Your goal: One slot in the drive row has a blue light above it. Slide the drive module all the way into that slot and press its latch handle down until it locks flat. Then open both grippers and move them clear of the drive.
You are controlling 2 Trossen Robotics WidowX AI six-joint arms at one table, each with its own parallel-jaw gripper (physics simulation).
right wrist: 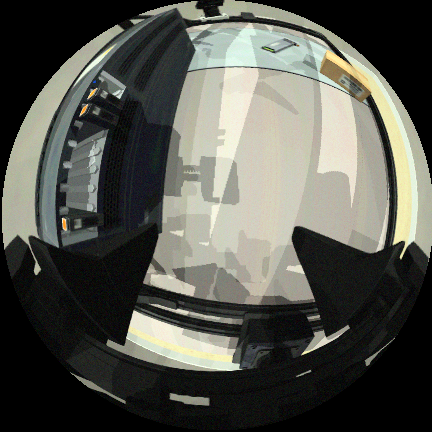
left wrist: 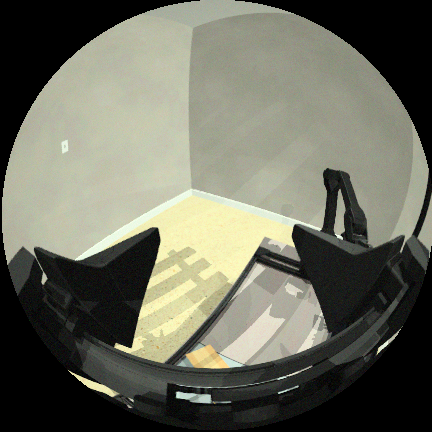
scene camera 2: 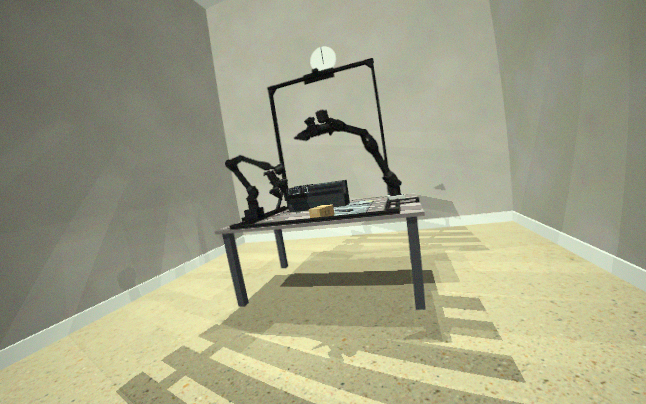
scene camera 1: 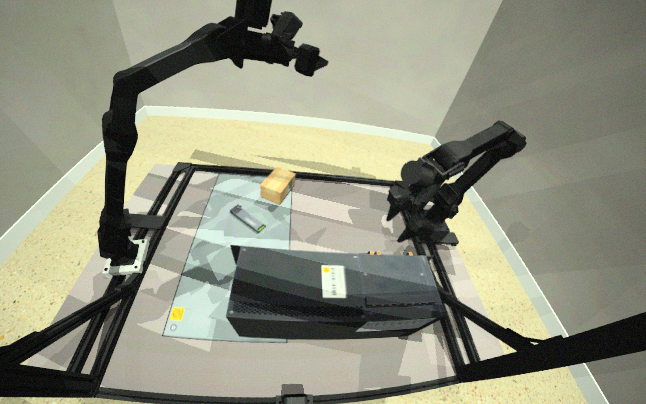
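Seen in the pictures: left gripper, between the fingertips: point(left wrist: 228, 232) point(scene camera 2: 295, 136); right gripper, between the fingertips: point(right wrist: 227, 231) point(scene camera 2: 284, 197) point(scene camera 1: 392, 230); left arm's base, origin of its link: point(scene camera 2: 395, 195) point(scene camera 1: 125, 255); right arm's base, origin of its link: point(right wrist: 274, 357) point(scene camera 2: 253, 208) point(scene camera 1: 433, 219).
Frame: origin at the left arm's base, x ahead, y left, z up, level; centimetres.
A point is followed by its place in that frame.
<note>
The drive module point(scene camera 1: 247, 219) @(x 34.5, y 11.5, z -2.7 cm) point(right wrist: 280, 46) @(x 36.7, y 11.6, z -2.9 cm), a slim grey bar with a green end, lies flat on the pale blue mat point(scene camera 1: 210, 312) @(x 23.7, y -16.9, z -3.7 cm). The dark drive chassis point(scene camera 1: 300, 280) @(x 45.0, y -18.7, z 13.7 cm) point(scene camera 2: 325, 196) @(x 46.8, y -12.0, z 4.6 cm) stands on the table. In the right wrist view its drive row shows orange-tipped drives and grey pieces; a small blue light point(right wrist: 94, 81) @(x 61.0, y -15.0, z 13.3 cm) glows near the row's upper end. The slot under it is too small to read clearly. My left gripper point(scene camera 1: 321, 61) @(x 54.3, y 25.3, z 43.3 cm) point(scene camera 2: 299, 136) @(x 54.3, y 25.3, z 43.3 cm) point(left wrist: 228, 232) @(x 54.3, y 25.3, z 43.3 cm) is open and empty, high above the table. My right gripper point(scene camera 1: 395, 229) @(x 75.0, y -6.5, z 8.2 cm) point(right wrist: 227, 231) @(x 75.0, y -6.5, z 8.2 cm) is open and empty, beside the chassis's drive-row end.
A tan cardboard box point(scene camera 1: 276, 186) @(x 45.1, y 21.1, z 2.3 cm) point(scene camera 2: 321, 211) @(x 45.6, y 31.0, z 0.6 cm) point(left wrist: 206, 356) @(x 48.5, y 26.6, z 2.3 cm) point(right wrist: 345, 77) @(x 49.3, y 22.3, z 0.2 cm) sits at the mat's far end, near the module. Black rails edge the table, and a tall black frame point(scene camera 2: 378, 105) @(x -1.1, y -28.5, z 64.7 cm) rises behind the chassis in scene camera 2.
</note>
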